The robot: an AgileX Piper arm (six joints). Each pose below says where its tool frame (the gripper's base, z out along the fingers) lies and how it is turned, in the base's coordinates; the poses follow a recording.
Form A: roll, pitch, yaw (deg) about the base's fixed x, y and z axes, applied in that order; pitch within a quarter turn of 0, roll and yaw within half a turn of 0; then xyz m.
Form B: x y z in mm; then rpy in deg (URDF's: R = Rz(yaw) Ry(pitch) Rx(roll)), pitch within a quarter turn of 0, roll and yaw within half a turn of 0. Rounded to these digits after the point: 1 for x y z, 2 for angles.
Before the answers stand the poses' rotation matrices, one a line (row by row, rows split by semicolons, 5 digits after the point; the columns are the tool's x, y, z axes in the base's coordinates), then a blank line. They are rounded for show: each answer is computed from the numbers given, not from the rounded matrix.
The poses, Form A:
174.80 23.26 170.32 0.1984 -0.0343 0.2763
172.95 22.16 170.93 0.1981 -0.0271 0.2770
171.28 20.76 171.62 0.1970 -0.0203 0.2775
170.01 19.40 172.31 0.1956 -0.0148 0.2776
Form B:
-0.90564 0.13217 0.40292; 0.15448 0.98772 0.02321; -0.39490 0.08327 -0.91494
-0.91455 0.11073 0.38901; 0.14600 0.98733 0.06219; -0.37719 0.11367 -0.91913
-0.92509 0.09089 0.36871; 0.13628 0.98572 0.09893; -0.35445 0.14176 -0.92426
-0.93474 0.07468 0.34740; 0.12622 0.98369 0.12814; -0.33216 0.16363 -0.92892

198.4 -34.3 276.3 174.80 23.26 170.32
198.1 -27.1 277.0 172.95 22.16 170.93
197.0 -20.3 277.5 171.28 20.76 171.62
195.6 -14.8 277.6 170.01 19.40 172.31

